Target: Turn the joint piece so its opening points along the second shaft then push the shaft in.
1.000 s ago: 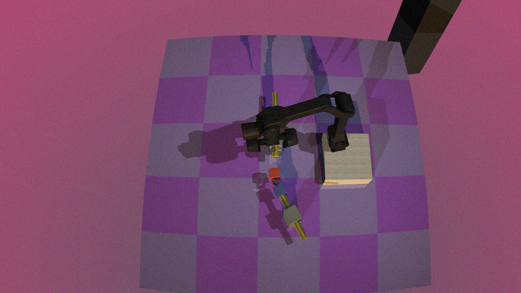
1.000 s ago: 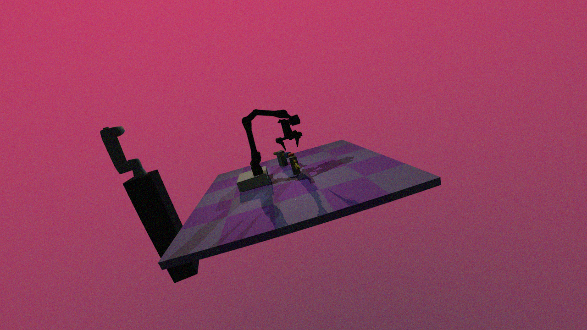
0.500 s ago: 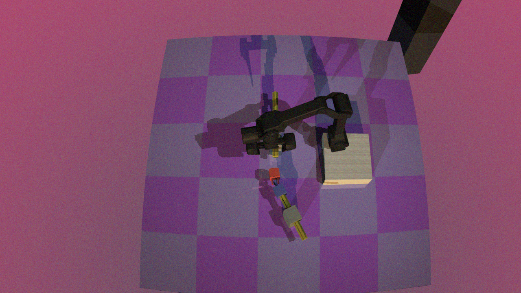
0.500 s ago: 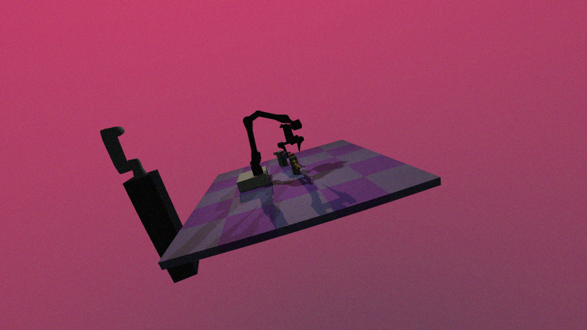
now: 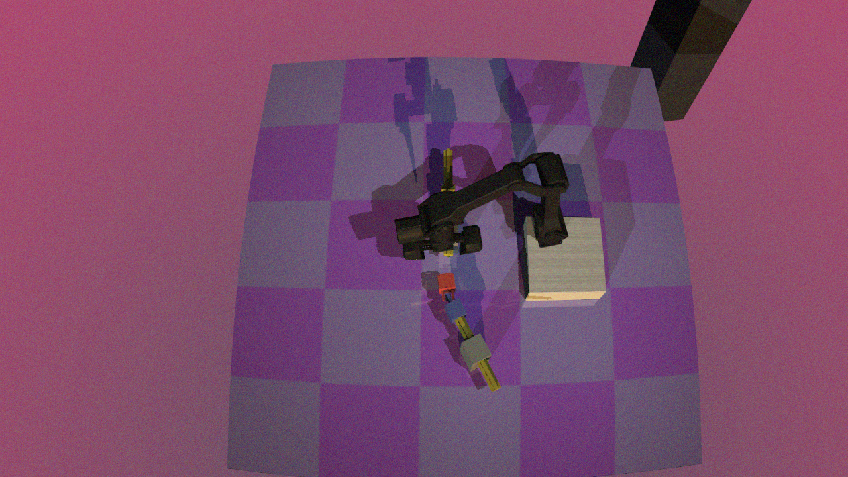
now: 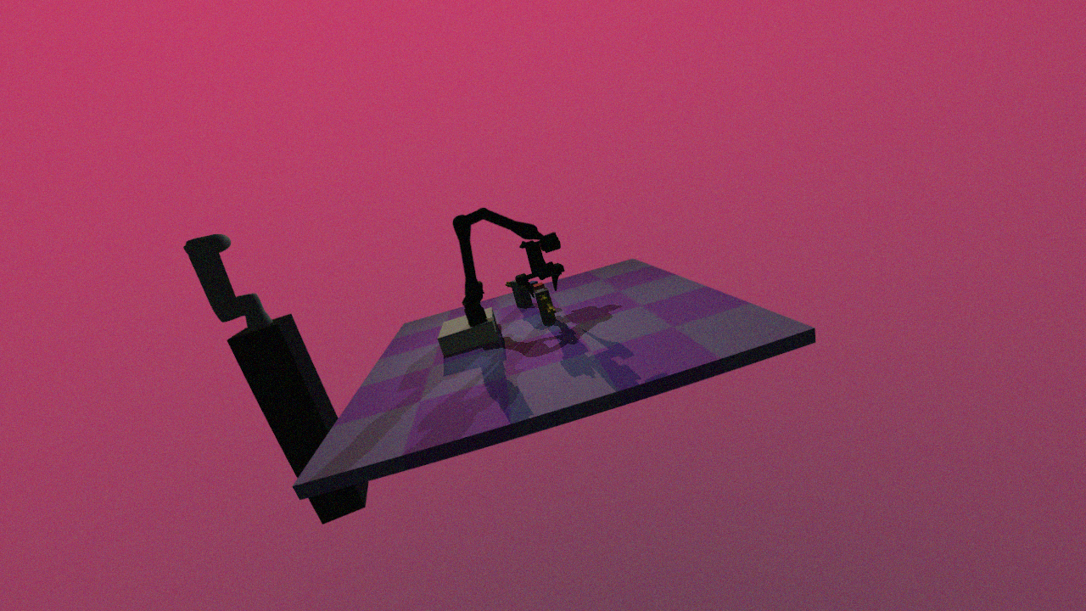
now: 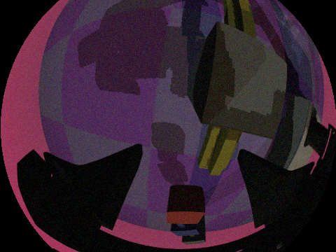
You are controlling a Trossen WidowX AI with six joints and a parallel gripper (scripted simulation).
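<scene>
My gripper tip is 80 mm to the right of the red square joint piece and 10 mm below it.
</scene>
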